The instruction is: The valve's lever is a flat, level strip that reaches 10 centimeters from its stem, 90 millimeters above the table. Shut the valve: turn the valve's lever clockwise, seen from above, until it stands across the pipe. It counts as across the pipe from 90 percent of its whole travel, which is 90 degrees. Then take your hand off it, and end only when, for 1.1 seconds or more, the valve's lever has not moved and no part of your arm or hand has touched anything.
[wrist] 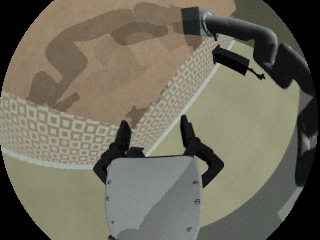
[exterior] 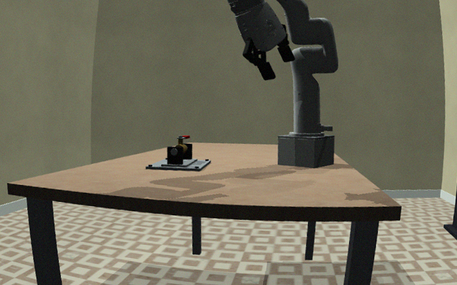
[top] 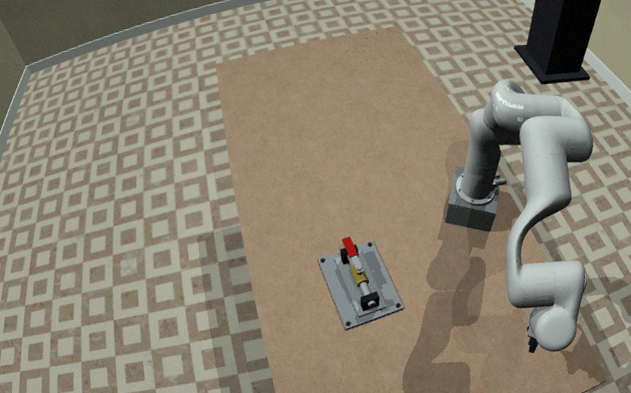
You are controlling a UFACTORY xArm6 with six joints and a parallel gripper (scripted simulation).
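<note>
The red lever is 36 cm ahead of my hand, 34 cm to the right of it and 18 cm below it. Round my hand: base plate: 36 cm ahead, 31 cm to the right, 27 cm below.
</note>
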